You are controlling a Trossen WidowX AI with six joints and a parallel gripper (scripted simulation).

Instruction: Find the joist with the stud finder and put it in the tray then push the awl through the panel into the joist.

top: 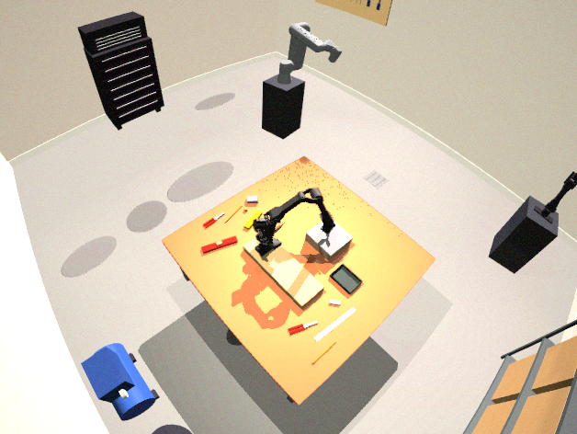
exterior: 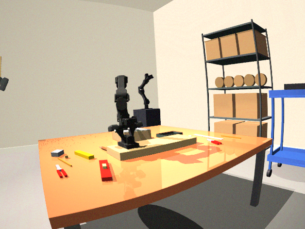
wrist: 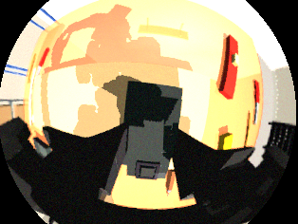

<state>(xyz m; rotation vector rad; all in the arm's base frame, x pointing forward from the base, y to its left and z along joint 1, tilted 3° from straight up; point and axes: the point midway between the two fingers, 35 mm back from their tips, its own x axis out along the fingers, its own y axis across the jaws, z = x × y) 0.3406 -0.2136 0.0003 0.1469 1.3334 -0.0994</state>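
My gripper tip is 50 cm to the right of the dark tray, 16 cm past it and 5 cm above it. The rest, counted from my gripper tip: awl 21 cm behind, 6 cm below, 5 cm to the right; dark stud finder 2 cm behind, 2 cm above; yellow block 22 cm to the right, 14 cm behind, 6 cm below.
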